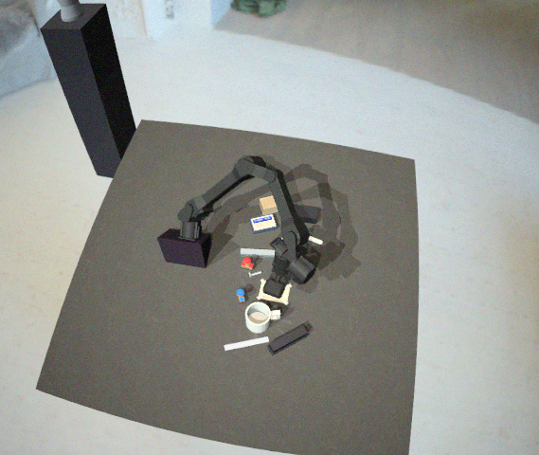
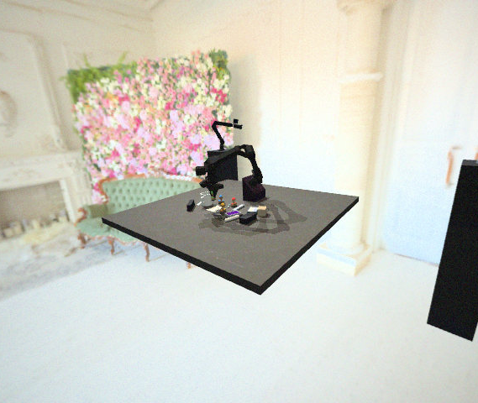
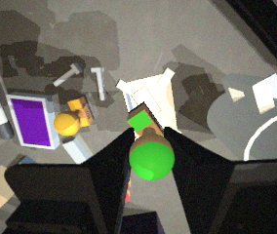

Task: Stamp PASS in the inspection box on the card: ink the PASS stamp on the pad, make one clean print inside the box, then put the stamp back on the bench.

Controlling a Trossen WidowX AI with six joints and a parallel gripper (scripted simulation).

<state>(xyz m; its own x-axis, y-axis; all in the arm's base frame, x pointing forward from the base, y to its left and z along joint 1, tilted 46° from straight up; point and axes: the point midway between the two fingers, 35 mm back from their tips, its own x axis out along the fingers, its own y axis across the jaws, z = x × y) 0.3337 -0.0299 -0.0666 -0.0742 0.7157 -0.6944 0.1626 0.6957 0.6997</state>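
The cream card lies 2 cm behind my gripper tip, 1 cm to the right of it and 9 cm below it. Also, from my gripper tip: mug 3 cm behind, 12 cm to the right, 6 cm below; orange-knobbed stamp 1 cm ahead, 10 cm to the left, 7 cm below; green-knobbed stamp right at my gripper tip.
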